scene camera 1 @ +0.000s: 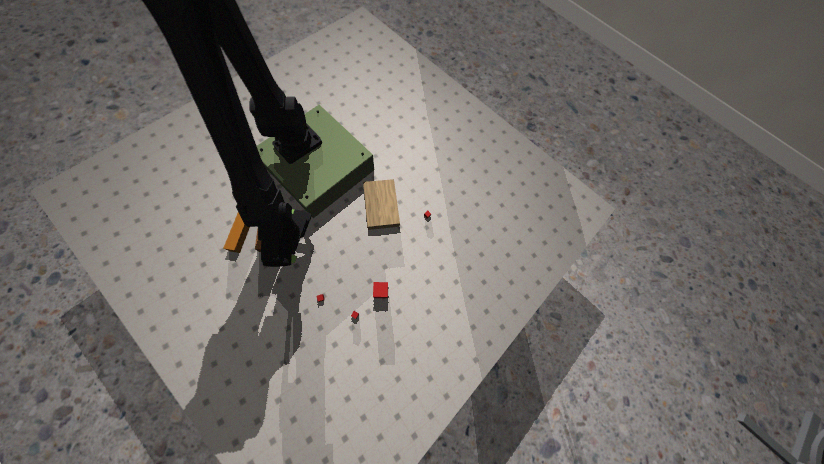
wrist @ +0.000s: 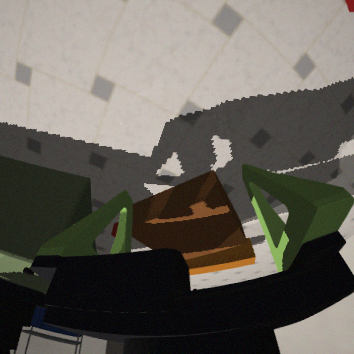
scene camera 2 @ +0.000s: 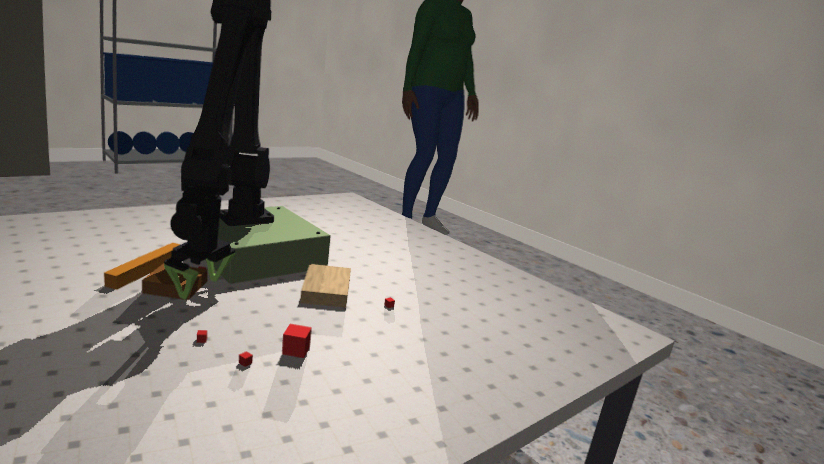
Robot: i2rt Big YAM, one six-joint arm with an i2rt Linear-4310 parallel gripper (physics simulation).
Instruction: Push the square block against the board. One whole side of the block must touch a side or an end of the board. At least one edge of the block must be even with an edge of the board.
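Pixels of known places: gripper, fingertip midpoint: (scene camera 1: pixel 297 241) (wrist: pixel 183 183) (scene camera 2: pixel 198 289); arm's base, origin of the base link: (scene camera 1: pixel 298 144) (wrist: pixel 10 285) (scene camera 2: pixel 246 218).
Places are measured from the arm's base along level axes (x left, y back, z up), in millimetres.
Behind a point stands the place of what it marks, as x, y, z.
The square brown block (scene camera 1: pixel 258 243) @(-267, -160, -57) (scene camera 2: pixel 156 283) @(-260, -188, -59) (wrist: pixel 187 220) @(-199, -191, -57) lies flat, mostly hidden under the arm in scene camera 1 and partly behind a finger in scene camera 2. The light wood board (scene camera 1: pixel 381 202) @(82, -288, -57) (scene camera 2: pixel 326 281) @(71, -299, -57) lies flat to the right of it, with a wide gap between them; it does not show in the wrist view. My gripper (scene camera 1: pixel 293 237) @(-184, -219, -71) (scene camera 2: pixel 199 288) @(-184, -219, -71) (wrist: pixel 183 183) @(-184, -219, -71) is open and empty, low beside the block's right part. In the wrist view the block shows between and beyond the spread green fingers. Whether a finger touches it I cannot tell.
The green base (scene camera 1: pixel 343 146) @(99, -91, 1) (scene camera 2: pixel 282 256) @(21, -177, -38) (wrist: pixel 45 200) @(-80, -182, -50) stands behind the gripper. An orange bar (scene camera 1: pixel 235 233) @(-298, -94, -55) (scene camera 2: pixel 135 266) @(-282, -97, -55) (wrist: pixel 225 265) @(-300, -98, -55) lies left of the block. A larger red cube (scene camera 1: pixel 380 289) @(-94, -490, -46) (scene camera 2: pixel 296 341) @(-105, -508, -56) and several small red cubes, one (scene camera 1: pixel 427 214) @(169, -408, -70) (scene camera 2: pixel 389 302) @(165, -414, -73) right of the board, lie around.
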